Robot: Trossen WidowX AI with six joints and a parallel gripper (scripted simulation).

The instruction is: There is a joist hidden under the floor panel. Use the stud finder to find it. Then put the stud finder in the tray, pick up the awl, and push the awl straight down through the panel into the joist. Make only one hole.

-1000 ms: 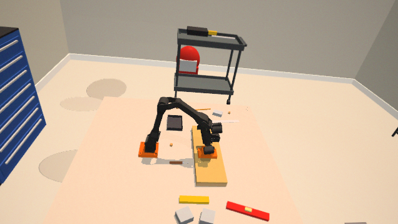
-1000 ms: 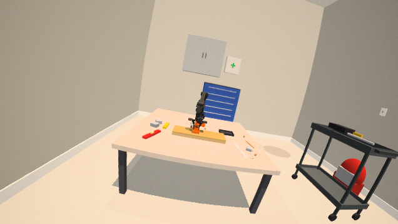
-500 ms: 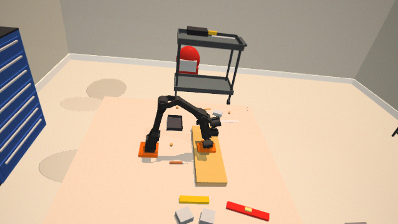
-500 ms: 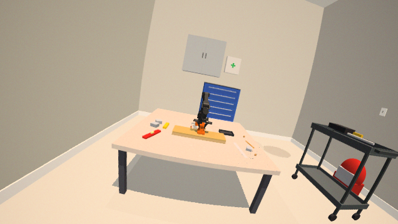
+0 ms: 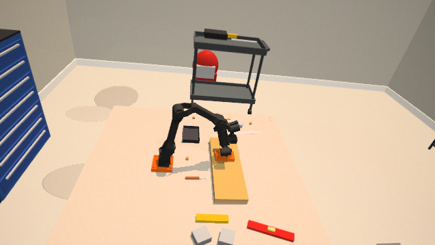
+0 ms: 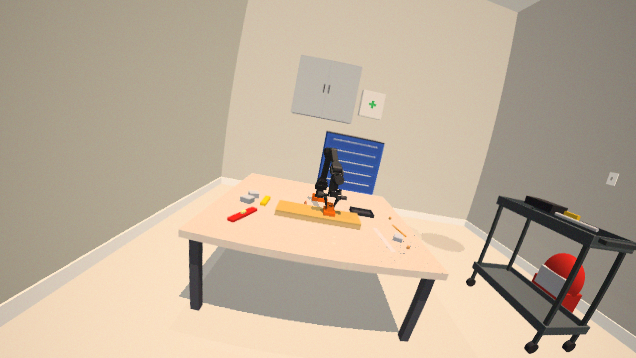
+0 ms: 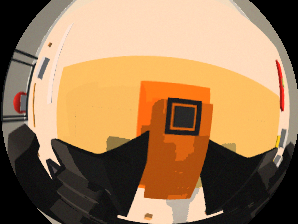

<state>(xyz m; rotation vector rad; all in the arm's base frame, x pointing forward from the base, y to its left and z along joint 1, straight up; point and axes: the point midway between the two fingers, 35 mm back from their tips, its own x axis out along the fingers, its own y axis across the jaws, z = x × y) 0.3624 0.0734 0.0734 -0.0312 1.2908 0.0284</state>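
My gripper tip is 230 mm past the dark tray, 250 mm to the right of it and 50 mm above it. Round my gripper tip: white ruler 150 mm ahead, 330 mm to the left, 60 mm below; then awl 170 mm behind, 160 mm to the right, 60 mm below; then stud finder 10 mm ahead, 20 mm above.
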